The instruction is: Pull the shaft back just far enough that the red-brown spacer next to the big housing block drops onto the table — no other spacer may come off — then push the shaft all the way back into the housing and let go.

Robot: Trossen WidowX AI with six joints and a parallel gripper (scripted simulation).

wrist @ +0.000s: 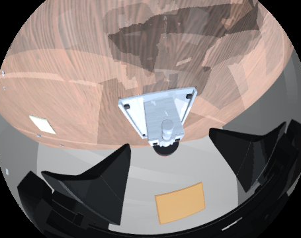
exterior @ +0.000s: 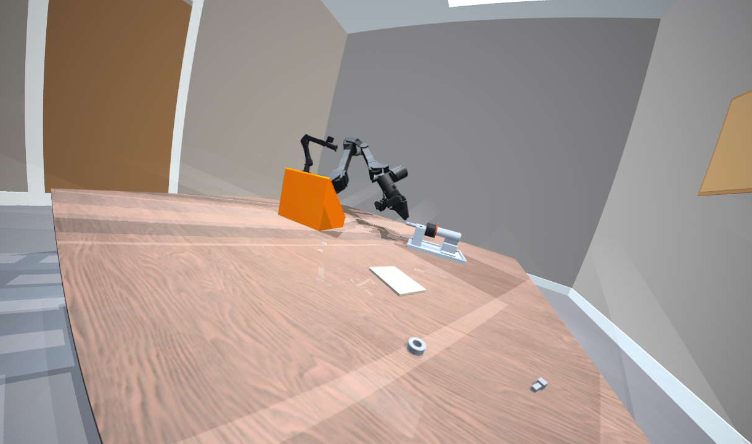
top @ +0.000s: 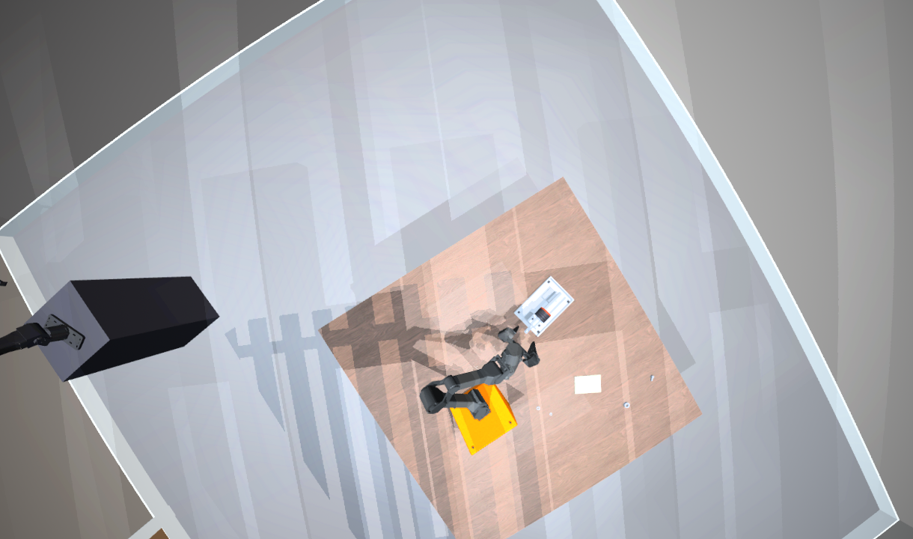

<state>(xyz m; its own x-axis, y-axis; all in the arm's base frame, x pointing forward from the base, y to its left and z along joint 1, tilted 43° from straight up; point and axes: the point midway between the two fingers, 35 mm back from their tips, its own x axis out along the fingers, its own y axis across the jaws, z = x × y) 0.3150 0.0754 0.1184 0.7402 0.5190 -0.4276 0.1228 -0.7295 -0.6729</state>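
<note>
Right now my gripper tip is 70 mm short of the shaft, 20 mm above it and 10 mm to the right of it. The rest, counted from my gripper tip: small grey part (560 mm to the right, 340 mm ahead, 90 mm below); then red-brown spacer (120 mm ahead, 20 mm to the left, 20 mm below); then cream flat plate (390 mm to the right, 100 mm below, 90 mm ahead).
</note>
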